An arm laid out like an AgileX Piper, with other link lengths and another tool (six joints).
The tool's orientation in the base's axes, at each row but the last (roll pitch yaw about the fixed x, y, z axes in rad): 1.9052 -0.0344 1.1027; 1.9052 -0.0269 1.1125; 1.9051 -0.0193 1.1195; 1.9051 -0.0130 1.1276; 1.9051 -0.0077 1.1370; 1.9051 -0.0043 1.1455
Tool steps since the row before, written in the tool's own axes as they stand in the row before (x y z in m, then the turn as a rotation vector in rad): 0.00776 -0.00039 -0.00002 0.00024 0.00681 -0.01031; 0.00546 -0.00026 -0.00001 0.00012 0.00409 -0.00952; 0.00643 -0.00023 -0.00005 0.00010 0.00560 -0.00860; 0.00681 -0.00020 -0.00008 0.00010 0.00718 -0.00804; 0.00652 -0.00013 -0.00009 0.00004 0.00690 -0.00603; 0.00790 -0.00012 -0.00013 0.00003 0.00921 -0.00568
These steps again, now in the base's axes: 0.00337 0.00700 -0.00009 -0.00674 0.00330 0.00982; 0.00233 0.00494 -0.00010 -0.00689 0.00332 0.00699; 0.00270 0.00584 -0.00008 -0.00568 0.00269 0.00811; 0.00279 0.00621 -0.00007 -0.00474 0.00223 0.00942; 0.00262 0.00597 -0.00004 -0.00312 0.00142 0.00850; 0.00311 0.00726 -0.00004 -0.00214 0.00095 0.01056
